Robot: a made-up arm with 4 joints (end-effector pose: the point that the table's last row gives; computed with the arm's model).
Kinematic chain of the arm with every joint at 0, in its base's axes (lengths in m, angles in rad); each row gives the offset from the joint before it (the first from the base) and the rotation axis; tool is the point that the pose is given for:
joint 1: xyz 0 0 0.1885 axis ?
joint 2: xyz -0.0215 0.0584 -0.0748 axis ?
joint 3: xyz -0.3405 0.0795 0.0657 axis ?
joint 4: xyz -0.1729 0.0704 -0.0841 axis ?
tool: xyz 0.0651 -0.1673 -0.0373
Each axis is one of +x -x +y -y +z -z.
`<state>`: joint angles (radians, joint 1 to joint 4).
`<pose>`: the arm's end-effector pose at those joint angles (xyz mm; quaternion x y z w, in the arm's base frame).
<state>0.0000 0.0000 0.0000 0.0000</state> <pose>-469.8 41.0 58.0 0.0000 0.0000 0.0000 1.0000</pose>
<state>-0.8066 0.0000 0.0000 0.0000</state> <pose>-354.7 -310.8 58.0 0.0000 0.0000 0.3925 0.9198</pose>
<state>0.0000 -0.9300 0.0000 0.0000</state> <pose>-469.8 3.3 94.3 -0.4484 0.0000 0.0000 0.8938</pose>
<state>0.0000 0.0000 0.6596 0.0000</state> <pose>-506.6 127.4 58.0 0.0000 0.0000 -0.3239 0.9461</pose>
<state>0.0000 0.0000 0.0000 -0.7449</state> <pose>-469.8 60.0 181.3 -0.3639 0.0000 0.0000 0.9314</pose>
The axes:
joint 1: -z
joint 2: +x
joint 3: -z
joint 4: +x

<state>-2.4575 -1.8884 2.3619 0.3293</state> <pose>331.6 -129.3 -51.4 0.6904 -0.5294 0.1164 0.4790</pose>
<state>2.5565 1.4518 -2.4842 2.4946</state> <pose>416.4 122.8 -61.3 0.5371 -0.1484 0.3577 0.7494</pose>
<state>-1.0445 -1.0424 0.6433 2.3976</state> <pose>-271.0 -209.2 -214.5 0.6714 0.0257 0.4094 0.6172</pose>
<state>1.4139 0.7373 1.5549 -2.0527</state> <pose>59.4 261.3 349.8 0.1173 0.8081 -0.4596 0.3492</pose>
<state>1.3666 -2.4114 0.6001 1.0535</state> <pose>-265.5 394.0 144.8 -0.6494 0.1525 -0.4325 0.6066</pose>
